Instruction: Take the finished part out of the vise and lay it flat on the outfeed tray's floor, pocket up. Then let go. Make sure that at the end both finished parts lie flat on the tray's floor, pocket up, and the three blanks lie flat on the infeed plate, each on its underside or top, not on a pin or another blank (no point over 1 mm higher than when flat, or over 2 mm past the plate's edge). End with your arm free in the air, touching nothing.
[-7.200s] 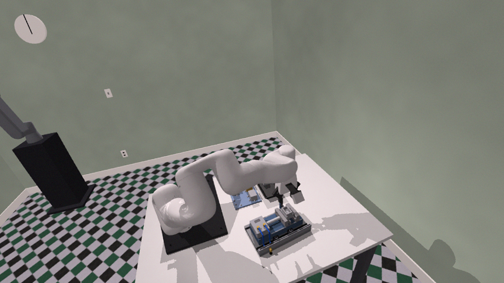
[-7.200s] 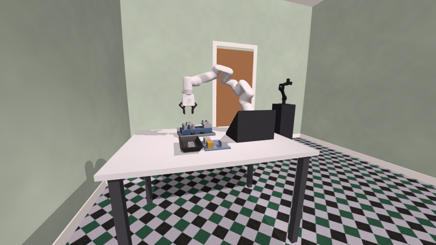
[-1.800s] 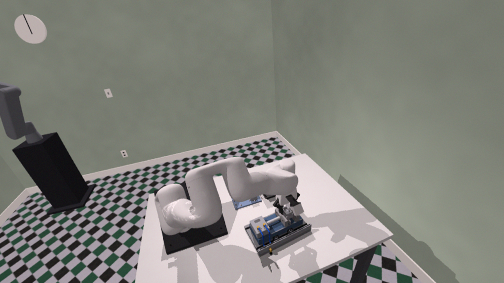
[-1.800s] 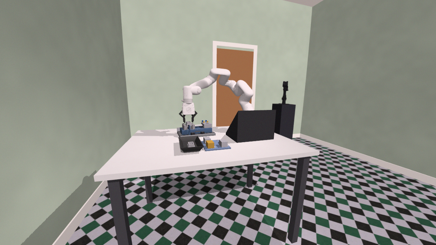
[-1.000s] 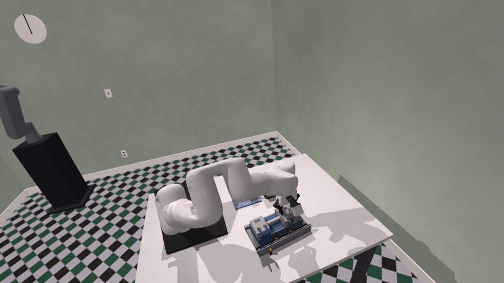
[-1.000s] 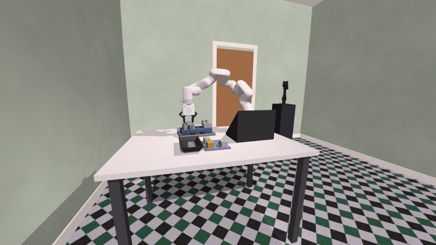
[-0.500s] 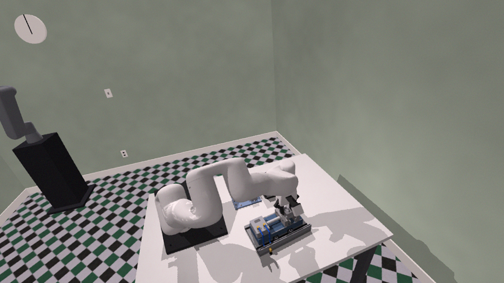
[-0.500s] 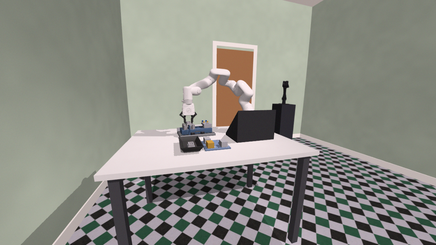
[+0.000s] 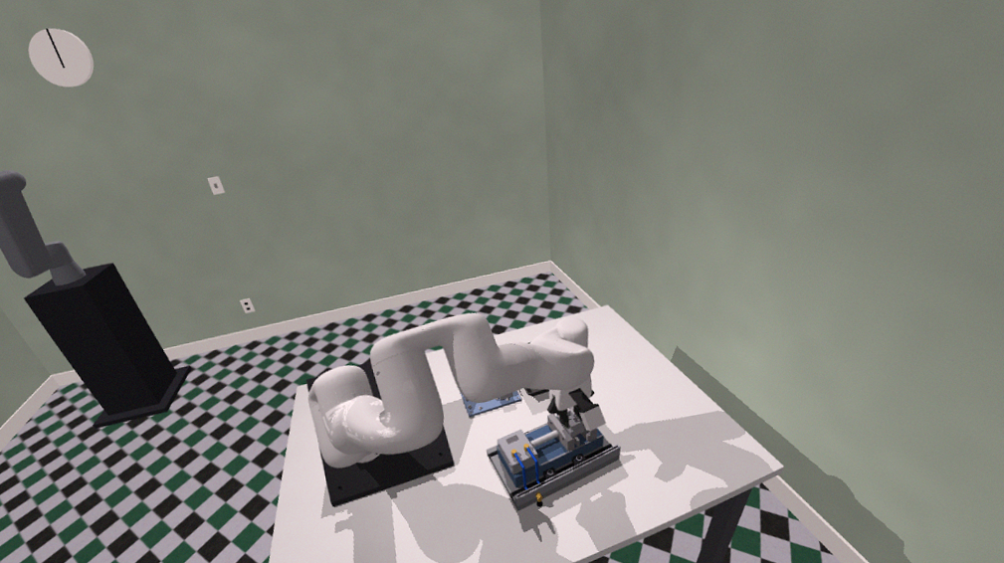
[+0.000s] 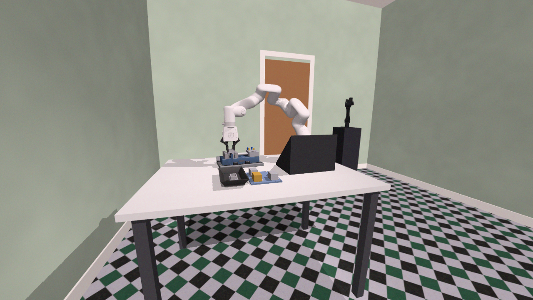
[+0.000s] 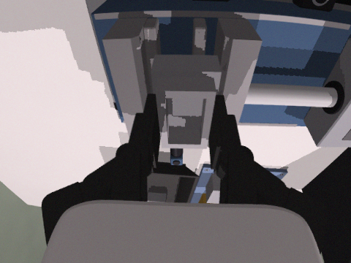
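Right now my hand is 80 mm past the screw rod, 10 mm to the left of it and 40 mm above it. From my hand the other things lie so: yellow block (110 mm behind, 360 mm to the left, 100 mm below); then blue plate (160 mm behind, 310 mm to the left, 120 mm below); then vise (60 mm behind, 10 mm to the right, 80 mm below).
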